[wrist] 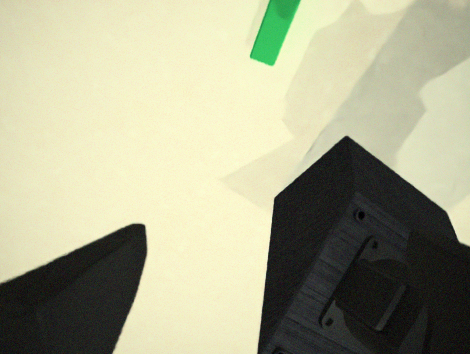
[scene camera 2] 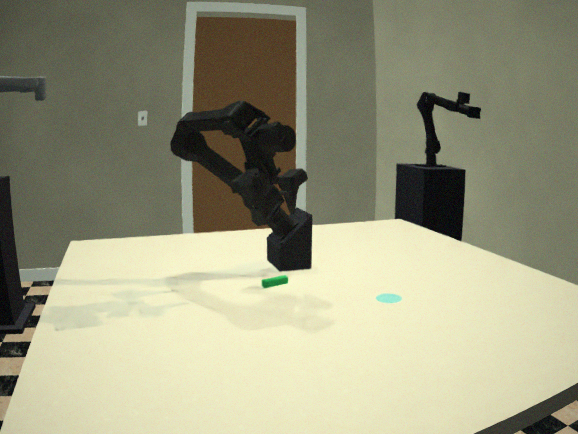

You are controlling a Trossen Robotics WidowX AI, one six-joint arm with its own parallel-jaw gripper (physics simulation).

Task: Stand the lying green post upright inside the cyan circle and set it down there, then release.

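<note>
The green post lies on its side on the table in front of the arm's base. In the wrist view it is at the top edge, partly cut off. The cyan circle is flat on the table, well to the right of the post in the scene view; it does not show in the wrist view. My gripper is open and empty, tilted, above the table near the arm's base. In the wrist view the left finger shows plainly, while the right one is hard to make out against dark parts.
The black base block of my arm stands just behind the post and fills the lower right of the wrist view, close to the fingers. Arm shadows fall across the table. Another arm stands on a black pedestal beyond the table.
</note>
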